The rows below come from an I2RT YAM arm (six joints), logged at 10 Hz.
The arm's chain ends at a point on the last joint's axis. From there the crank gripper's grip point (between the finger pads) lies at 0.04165 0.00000 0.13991 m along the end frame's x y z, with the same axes.
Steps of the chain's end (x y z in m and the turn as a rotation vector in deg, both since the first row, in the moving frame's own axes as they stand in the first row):
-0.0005, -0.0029, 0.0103, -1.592, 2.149, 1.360
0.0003, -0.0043, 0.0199, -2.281, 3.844, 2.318
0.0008, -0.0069, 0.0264, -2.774, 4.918, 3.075
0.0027, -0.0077, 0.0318, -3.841, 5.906, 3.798
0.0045, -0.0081, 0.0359, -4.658, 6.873, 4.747
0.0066, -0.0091, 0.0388, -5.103, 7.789, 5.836
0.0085, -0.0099, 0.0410, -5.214, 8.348, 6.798
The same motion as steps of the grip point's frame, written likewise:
0.0047, 0.0020, 0.0086, -1.592, 2.149, 1.360
0.0094, 0.0031, 0.0167, -2.281, 3.844, 2.318
0.0124, 0.0023, 0.0221, -2.774, 4.918, 3.075
0.0165, 0.0047, 0.0264, -3.841, 5.906, 3.798
0.0203, 0.0071, 0.0293, -4.658, 6.873, 4.747
0.0243, 0.0082, 0.0311, -5.103, 7.789, 5.836
0.0273, 0.0086, 0.0327, -5.214, 8.348, 6.798

